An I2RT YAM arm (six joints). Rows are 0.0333 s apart.
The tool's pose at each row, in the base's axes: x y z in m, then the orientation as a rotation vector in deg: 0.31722, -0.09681, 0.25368, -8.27, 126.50, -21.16; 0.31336, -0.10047, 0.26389, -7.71, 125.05, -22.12; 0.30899, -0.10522, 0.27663, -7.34, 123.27, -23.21; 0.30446, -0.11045, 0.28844, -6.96, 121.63, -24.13; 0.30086, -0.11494, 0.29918, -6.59, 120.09, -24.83; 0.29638, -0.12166, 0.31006, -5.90, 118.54, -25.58; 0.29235, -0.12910, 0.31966, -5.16, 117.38, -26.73; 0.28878, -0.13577, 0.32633, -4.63, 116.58, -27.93
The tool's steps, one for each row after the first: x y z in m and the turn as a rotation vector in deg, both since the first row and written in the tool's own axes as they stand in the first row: -0.00446, -0.00677, -0.00817, 1.11, -1.23, 0.14; -0.01026, -0.01539, -0.01798, 2.31, -2.76, 0.10; -0.01515, -0.02417, -0.02727, 3.38, -4.18, 0.13; -0.01998, -0.03189, -0.03536, 4.28, -5.53, 0.22; -0.02385, -0.04180, -0.04376, 5.34, -6.84, 0.52; -0.02687, -0.05197, -0.05090, 6.65, -7.69, 0.69; -0.02815, -0.06049, -0.05616, 7.85, -8.19, 0.66
